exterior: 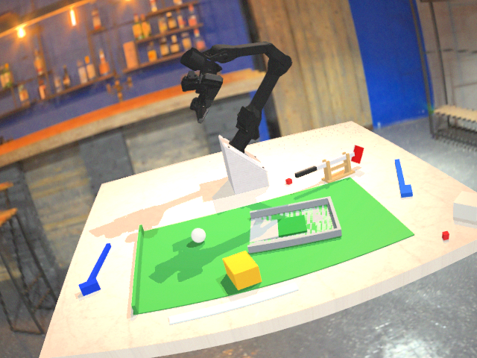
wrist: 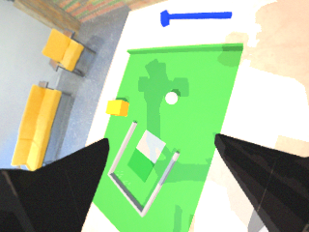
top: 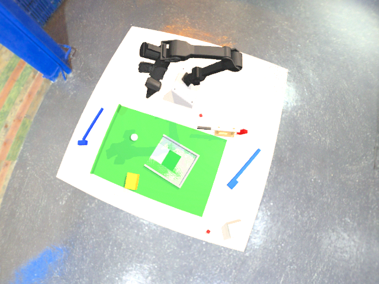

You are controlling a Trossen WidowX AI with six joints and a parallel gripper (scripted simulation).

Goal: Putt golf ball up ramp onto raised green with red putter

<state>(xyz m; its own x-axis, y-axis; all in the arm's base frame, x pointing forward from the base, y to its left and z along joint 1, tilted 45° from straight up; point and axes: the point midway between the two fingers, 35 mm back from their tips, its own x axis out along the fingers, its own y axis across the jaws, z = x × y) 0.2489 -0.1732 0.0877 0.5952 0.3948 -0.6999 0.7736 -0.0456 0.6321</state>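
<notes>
Now: the red putter 8 cm behind my gripper tip, 38 cm to the left of it and 26 cm below it. Also, from my gripper tip: white golf ball: 19 cm ahead, 8 cm to the right, 30 cm below; then green mat: 23 cm ahead, 10 cm to the left, 32 cm below; then small wooden rack: 9 cm behind, 40 cm to the left, 29 cm below.
</notes>
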